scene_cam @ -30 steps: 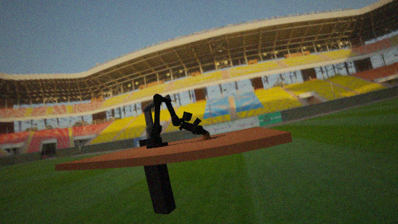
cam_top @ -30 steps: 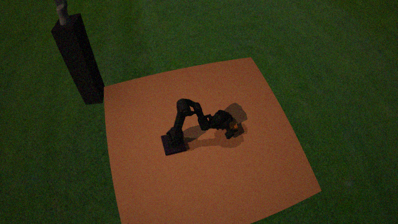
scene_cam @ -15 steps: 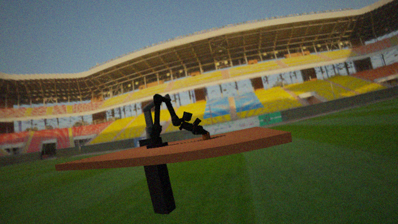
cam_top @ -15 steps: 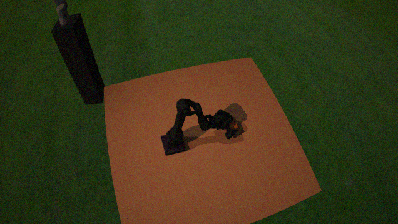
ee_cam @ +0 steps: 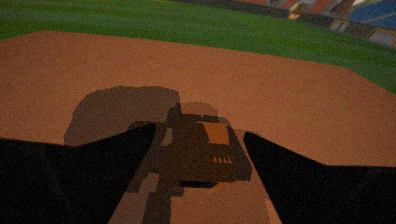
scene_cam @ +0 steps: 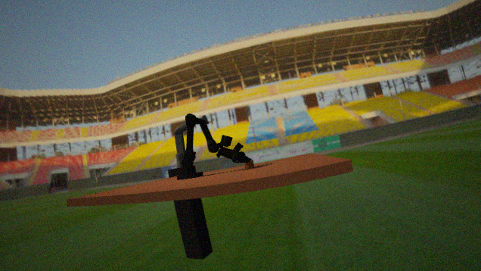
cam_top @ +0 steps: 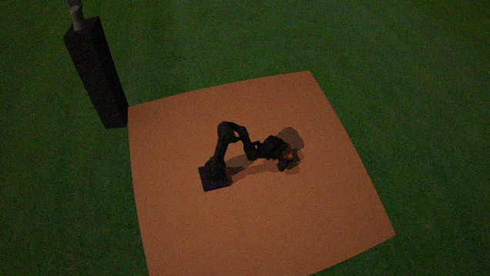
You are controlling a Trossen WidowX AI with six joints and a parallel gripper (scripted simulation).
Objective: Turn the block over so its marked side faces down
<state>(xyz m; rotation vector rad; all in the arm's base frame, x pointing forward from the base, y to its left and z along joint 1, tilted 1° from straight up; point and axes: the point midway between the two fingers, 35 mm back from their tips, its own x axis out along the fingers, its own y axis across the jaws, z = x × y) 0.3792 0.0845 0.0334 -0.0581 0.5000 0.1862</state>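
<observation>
The block lies 3 cm behind my gripper tip, 1 cm to the right of it and 2 cm below it.
</observation>
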